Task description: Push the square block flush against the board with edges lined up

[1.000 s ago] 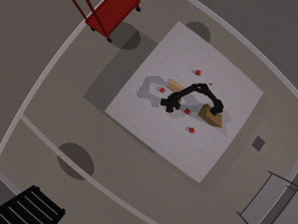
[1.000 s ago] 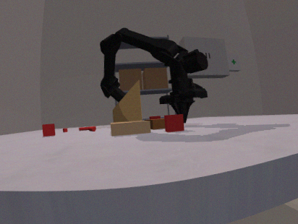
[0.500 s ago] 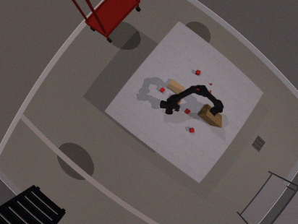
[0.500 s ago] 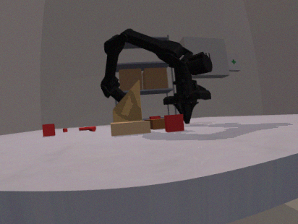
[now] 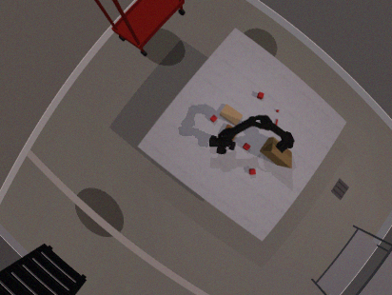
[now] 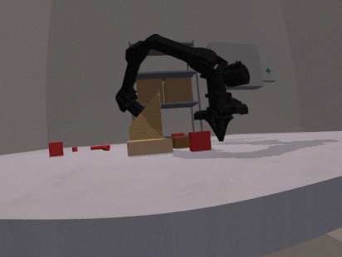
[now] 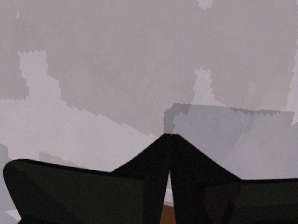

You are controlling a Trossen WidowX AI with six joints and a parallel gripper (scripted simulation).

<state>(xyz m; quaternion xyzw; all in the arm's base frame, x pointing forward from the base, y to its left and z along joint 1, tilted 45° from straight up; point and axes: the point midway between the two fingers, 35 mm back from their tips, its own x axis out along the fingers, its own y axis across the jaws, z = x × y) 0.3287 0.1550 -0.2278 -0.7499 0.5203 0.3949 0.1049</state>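
The brown square block lies 110 mm to the right of my gripper tip, 10 mm ahead of it and 10 mm above it. The rest, counted from my gripper tip: tan board 210 mm to the right, 100 mm ahead, 10 mm above.
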